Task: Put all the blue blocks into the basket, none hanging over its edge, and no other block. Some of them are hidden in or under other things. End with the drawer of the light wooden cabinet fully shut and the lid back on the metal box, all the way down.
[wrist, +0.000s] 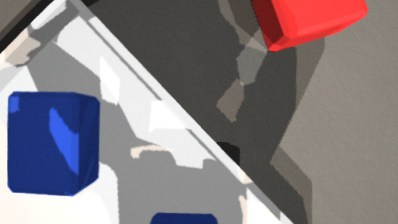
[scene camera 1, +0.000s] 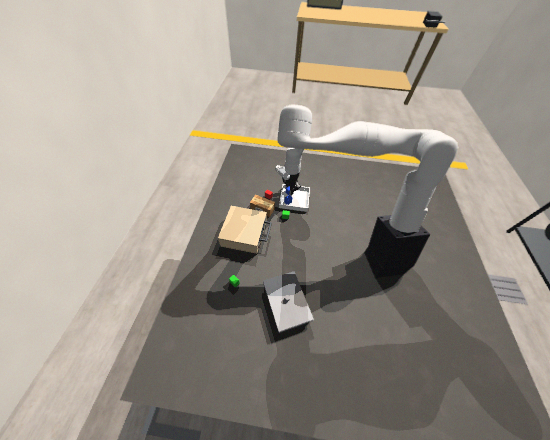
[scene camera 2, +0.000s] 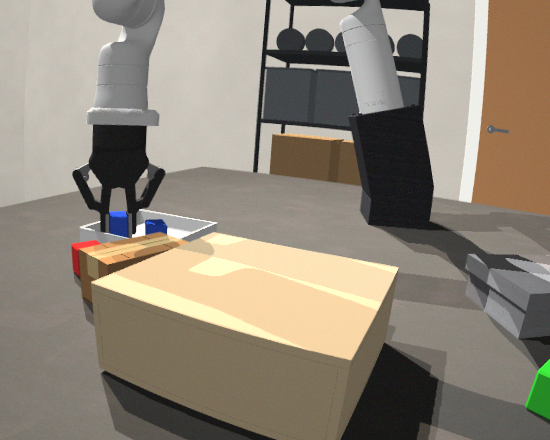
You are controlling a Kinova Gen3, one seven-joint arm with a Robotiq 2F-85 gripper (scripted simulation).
Labels:
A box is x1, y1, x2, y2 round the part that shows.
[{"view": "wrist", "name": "basket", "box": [0, 0, 292, 223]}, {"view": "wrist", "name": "blue block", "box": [7, 91, 99, 196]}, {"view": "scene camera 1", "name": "light wooden cabinet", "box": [218, 206, 271, 253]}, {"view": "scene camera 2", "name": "my gripper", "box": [72, 125, 164, 237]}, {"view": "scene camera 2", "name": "light wooden cabinet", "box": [91, 232, 398, 439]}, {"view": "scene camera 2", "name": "brown box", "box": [79, 232, 188, 304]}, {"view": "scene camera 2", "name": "basket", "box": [79, 209, 216, 243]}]

